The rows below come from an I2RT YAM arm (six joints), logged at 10 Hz.
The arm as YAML. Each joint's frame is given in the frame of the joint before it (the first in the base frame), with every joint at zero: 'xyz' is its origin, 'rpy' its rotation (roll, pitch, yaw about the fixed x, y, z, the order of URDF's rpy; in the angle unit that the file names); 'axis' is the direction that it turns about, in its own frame. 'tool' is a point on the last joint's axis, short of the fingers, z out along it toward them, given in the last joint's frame.
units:
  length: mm
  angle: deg
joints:
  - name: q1
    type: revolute
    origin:
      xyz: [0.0, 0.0, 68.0]
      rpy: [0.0, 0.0, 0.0]
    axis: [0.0, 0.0, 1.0]
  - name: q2
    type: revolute
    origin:
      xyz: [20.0, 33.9, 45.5]
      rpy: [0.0, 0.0, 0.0]
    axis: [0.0, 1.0, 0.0]
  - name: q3
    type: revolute
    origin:
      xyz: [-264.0, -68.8, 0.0]
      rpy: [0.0, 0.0, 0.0]
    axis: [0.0, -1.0, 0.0]
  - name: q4
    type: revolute
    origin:
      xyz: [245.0, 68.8, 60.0]
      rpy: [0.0, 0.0, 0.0]
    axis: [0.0, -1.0, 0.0]
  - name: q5
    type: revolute
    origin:
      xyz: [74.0, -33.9, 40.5]
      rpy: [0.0, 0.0, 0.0]
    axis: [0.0, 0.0, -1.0]
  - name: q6
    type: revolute
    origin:
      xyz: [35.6, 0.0, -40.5]
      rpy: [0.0, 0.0, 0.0]
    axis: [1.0, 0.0, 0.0]
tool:
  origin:
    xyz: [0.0, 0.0, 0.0]
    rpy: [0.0, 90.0, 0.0]
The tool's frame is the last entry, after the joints.
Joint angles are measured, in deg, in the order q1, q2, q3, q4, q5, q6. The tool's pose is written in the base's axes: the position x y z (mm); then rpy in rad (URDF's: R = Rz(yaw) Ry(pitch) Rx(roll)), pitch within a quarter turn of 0, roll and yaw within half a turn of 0. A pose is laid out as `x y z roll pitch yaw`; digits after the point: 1 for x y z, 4 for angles.
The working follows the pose.
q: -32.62 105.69 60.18 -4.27 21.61 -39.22
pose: 308.8 -213.2 153.2 -2.4188 0.3283 -3.0409
Where each joint sits with the arm in this pose, in the base's axes (m; each line is computed from the numbers above, not from the rounded line before):
q1: 0.0000 0.0000 0.0680
q2: 0.0351 0.0178 0.1135
q3: 0.0582 -0.0787 0.3677
q4: 0.2759 -0.1363 0.2349
q5: 0.3239 -0.2073 0.2046
q6: 0.3088 -0.2132 0.1532
the tool: 0.3088 -0.2132 0.1532

